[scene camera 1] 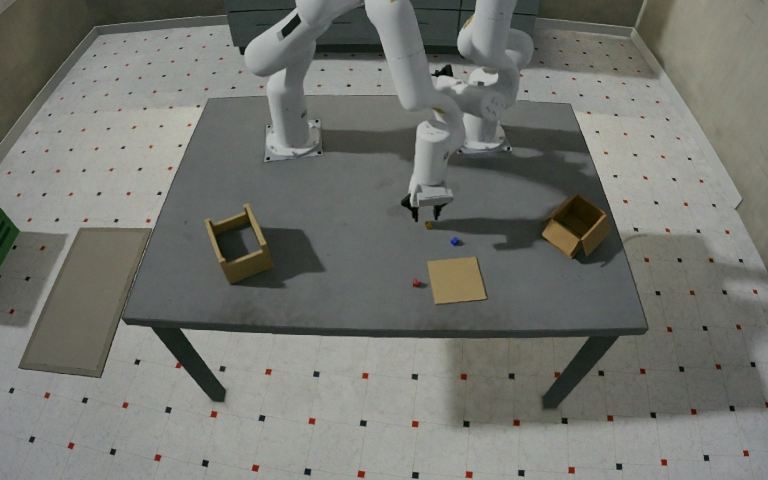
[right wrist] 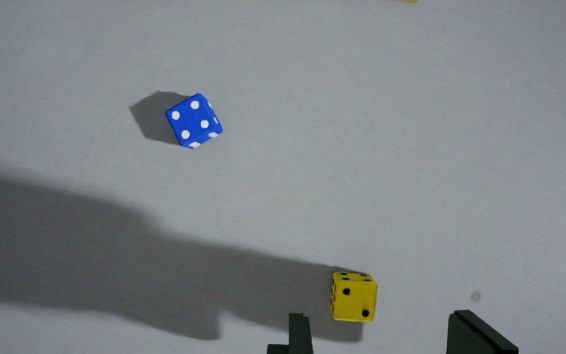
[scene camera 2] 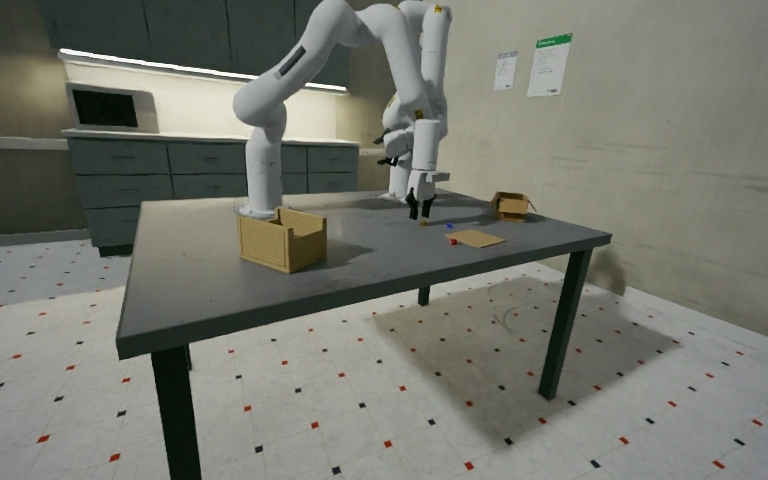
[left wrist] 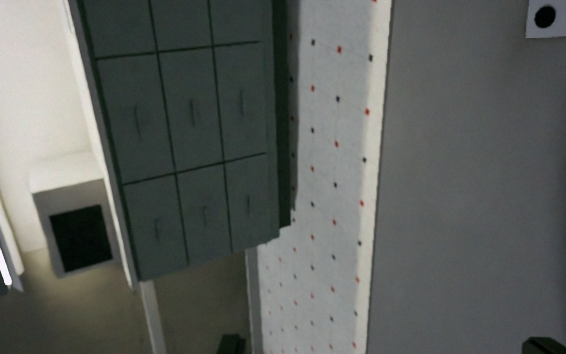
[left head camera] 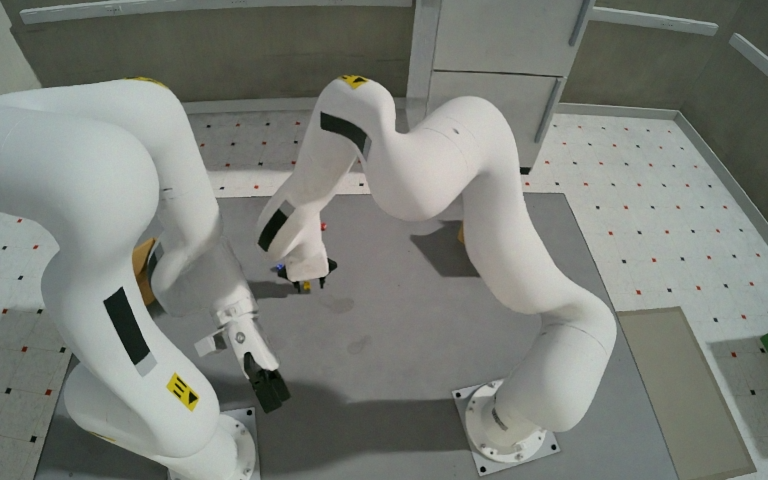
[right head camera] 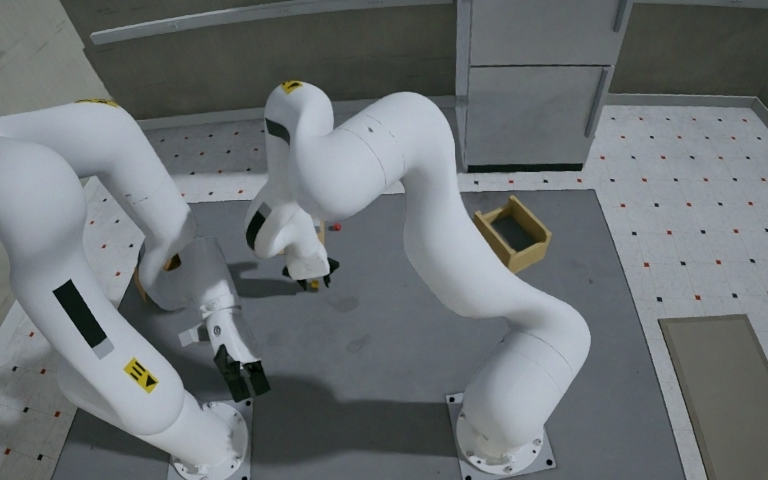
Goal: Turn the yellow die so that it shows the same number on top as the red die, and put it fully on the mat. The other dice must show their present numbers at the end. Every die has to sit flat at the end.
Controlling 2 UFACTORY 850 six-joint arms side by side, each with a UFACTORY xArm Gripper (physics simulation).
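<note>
The yellow die [left head camera: 306,286] [scene camera 1: 428,225] [scene camera 2: 423,223] [right wrist: 354,297] lies flat on the table, two pips on top. The red die [right head camera: 336,226] [scene camera 1: 416,283] [scene camera 2: 453,241] is beside the tan mat [scene camera 1: 456,280] [scene camera 2: 481,238], off it; its top number is too small to read. The blue die [scene camera 1: 455,241] [scene camera 2: 449,225] [right wrist: 192,120] shows four on top, between yellow die and mat. My right gripper [scene camera 1: 426,218] [scene camera 2: 420,217] [right wrist: 380,315] is open, pointing down just above the yellow die, which lies nearer one finger in the right wrist view. My left gripper [right head camera: 252,396] [left wrist: 388,345] is open and empty, far from the dice.
A wooden open box [right head camera: 543,249] [scene camera 1: 249,268] [scene camera 2: 263,246] stands at the left of the scene views. A cardboard box [scene camera 1: 560,238] [scene camera 2: 512,216] with open flaps stands at their right. The right arm's shadow falls across the table by the yellow die.
</note>
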